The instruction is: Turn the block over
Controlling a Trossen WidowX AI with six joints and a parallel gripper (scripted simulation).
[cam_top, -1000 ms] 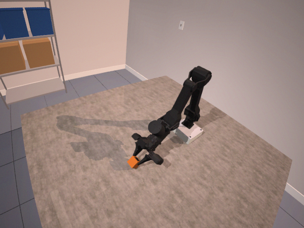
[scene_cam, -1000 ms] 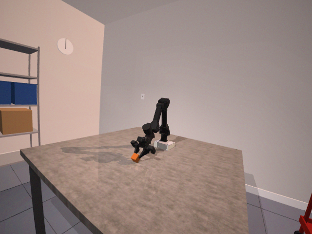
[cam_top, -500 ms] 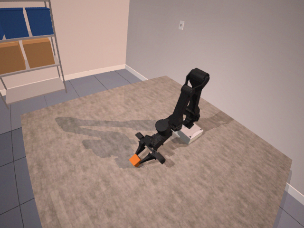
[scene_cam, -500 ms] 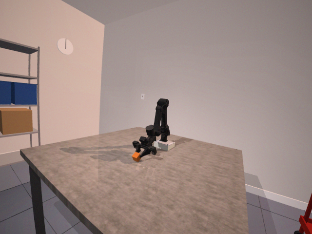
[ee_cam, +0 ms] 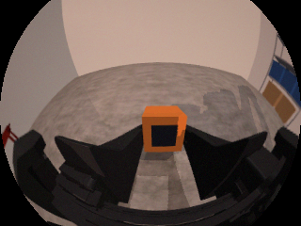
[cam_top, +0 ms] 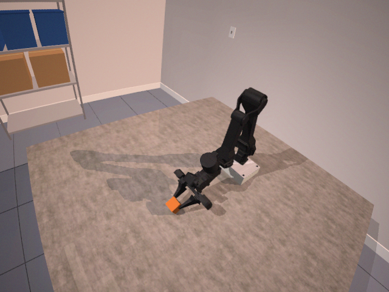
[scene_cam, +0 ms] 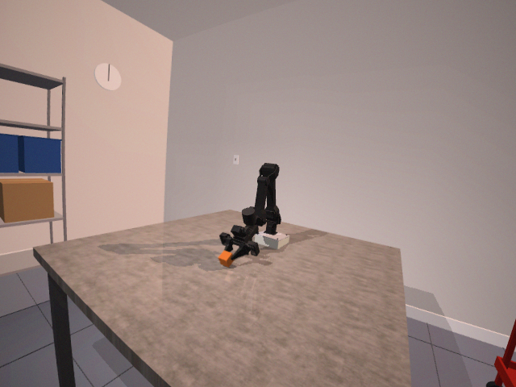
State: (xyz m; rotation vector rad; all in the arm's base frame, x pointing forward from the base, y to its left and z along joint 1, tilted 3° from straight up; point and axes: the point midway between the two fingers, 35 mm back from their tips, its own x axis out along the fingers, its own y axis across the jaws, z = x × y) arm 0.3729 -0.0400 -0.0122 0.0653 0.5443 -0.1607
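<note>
My gripper tip is now 10 mm past the orange block.
</note>
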